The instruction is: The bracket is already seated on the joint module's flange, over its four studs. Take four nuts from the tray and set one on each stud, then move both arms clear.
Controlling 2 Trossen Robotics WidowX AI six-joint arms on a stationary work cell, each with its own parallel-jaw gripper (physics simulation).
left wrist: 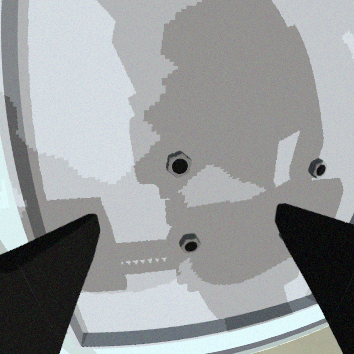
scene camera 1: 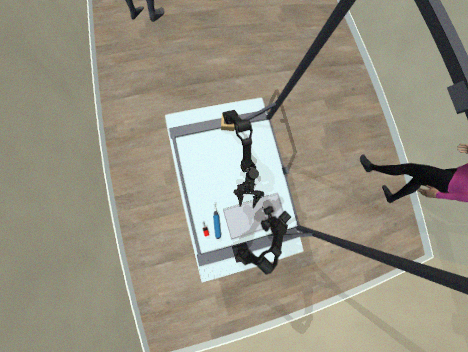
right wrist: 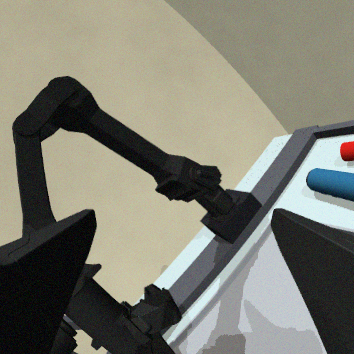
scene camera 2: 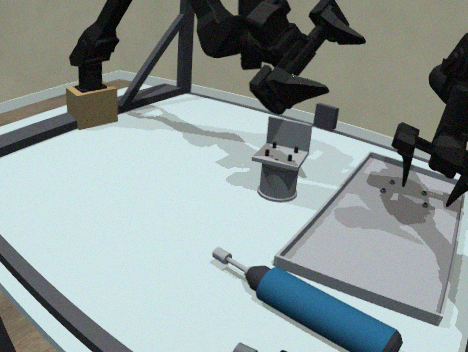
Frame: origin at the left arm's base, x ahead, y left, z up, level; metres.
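Seen in the pictures: left gripper, fingertip midpoint: [left wrist: 188,218] [scene camera 1: 268,216] [scene camera 2: 425,195]; right gripper, fingertip midpoint: [scene camera 1: 246,207] [right wrist: 184,218] [scene camera 2: 346,63]; left arm's base at its link origin: [scene camera 1: 241,253] [right wrist: 222,207]; right arm's base at its link origin: [scene camera 1: 228,119] [scene camera 2: 90,87].
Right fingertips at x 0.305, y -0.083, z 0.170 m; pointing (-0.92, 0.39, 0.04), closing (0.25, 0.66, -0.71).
Pixels of each thing's top centre, then the offset from my right fingertips to it. "spot": a spot on its surface instead.
- round joint module at its top centre: [scene camera 2: 282,148] 0.096 m ahead, 0.034 m right, 0.156 m down
- grey tray at its top centre: [left wrist: 291,13] [scene camera 2: 398,210] [right wrist: 236,348] [scene camera 1: 255,216] 0.097 m back, 0.081 m right, 0.214 m down
- blue driver at a spot on its surface: [scene camera 2: 320,310] [scene camera 1: 215,226] spot: 0.087 m back, 0.209 m left, 0.194 m down
- red-handled tool at its top centre: [scene camera 1: 205,229] 0.089 m back, 0.280 m left, 0.196 m down
- tan block at its top centre: [scene camera 2: 90,87] [scene camera 1: 228,119] 0.606 m ahead, 0.059 m right, 0.150 m down
- small dark block at its top centre: [scene camera 2: 327,105] 0.161 m ahead, 0.382 m right, 0.173 m down
In scene camera 2, the grey bracket [scene camera 2: 289,132] sits on the round joint module [scene camera 2: 279,181], with dark bare studs [scene camera 2: 290,158] standing up through it. Several small nuts lie apart in the grey tray [scene camera 2: 357,291] [scene camera 1: 237,225]; one nut [scene camera 2: 383,190] is near its far side. In the left wrist view, a nut [left wrist: 179,165] and another nut [left wrist: 190,244] lie between the finger lines, and a third nut [left wrist: 317,168] lies at right. My left gripper [scene camera 2: 426,195] [left wrist: 188,218] is open and empty above the nuts. My right gripper [scene camera 2: 346,65] [right wrist: 184,218] is open and empty, high near the bracket.
A blue driver [scene camera 2: 320,310] [scene camera 1: 217,225] lies beside the tray, with a red-handled tool [scene camera 1: 205,230] past it. The right arm stands on a tan block [scene camera 2: 92,107]. Dark frame rails [scene camera 2: 55,131] edge the table. A small dark block [scene camera 2: 326,116] is behind the bracket.
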